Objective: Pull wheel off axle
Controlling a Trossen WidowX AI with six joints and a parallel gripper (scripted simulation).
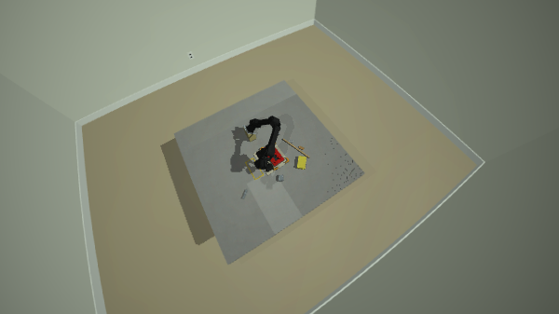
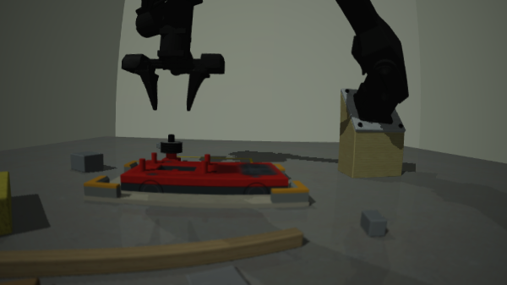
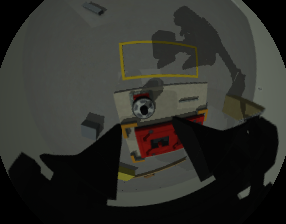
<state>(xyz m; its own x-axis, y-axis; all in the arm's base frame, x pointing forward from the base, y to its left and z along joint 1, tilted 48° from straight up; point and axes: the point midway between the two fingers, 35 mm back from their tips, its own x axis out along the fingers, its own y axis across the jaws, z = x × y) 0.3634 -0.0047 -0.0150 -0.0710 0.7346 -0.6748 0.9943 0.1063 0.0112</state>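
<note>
My gripper tip is now 70 mm above the wheel. Round my gripper tip: yellow block: 100 mm ahead, 290 mm to the left, 90 mm below; then upright axle: 10 mm to the left, 70 mm below.
</note>
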